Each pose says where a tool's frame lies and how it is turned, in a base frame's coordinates. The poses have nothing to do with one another.
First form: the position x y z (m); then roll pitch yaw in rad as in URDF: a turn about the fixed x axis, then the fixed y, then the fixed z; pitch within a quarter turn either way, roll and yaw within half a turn.
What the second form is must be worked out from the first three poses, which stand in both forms.
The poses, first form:
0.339 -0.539 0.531 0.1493 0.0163 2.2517
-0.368 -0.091 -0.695 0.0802 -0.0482 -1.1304
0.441 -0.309 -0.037 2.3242 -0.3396 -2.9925
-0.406 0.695 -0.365 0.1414 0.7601 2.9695
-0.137 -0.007 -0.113 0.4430 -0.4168 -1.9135
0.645 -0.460 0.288 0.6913 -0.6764 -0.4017
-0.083 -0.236 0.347 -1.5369 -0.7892 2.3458
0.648 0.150 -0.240 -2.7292 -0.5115 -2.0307
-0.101 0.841 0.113 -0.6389 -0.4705 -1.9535
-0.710 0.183 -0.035 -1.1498 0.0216 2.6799
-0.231 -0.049 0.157 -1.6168 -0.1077 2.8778
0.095 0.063 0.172 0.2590 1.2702 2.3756
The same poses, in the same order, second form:
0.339 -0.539 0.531 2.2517 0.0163 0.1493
-0.368 -0.091 -0.695 -1.1304 -0.0482 0.0802
0.441 -0.309 -0.037 -2.9925 -0.3396 2.3242
-0.406 0.695 -0.365 2.9695 0.7601 0.1414
-0.137 -0.007 -0.113 -1.9135 -0.4168 0.4430
0.645 -0.460 0.288 -0.4017 -0.6764 0.6913
-0.083 -0.236 0.347 2.3458 -0.7892 -1.5369
0.648 0.150 -0.240 -2.0307 -0.5115 -2.7292
-0.101 0.841 0.113 -1.9535 -0.4705 -0.6389
-0.710 0.183 -0.035 2.6799 0.0216 -1.1498
-0.231 -0.049 0.157 2.8778 -0.1077 -1.6168
0.095 0.063 0.172 2.3756 1.2702 0.2590

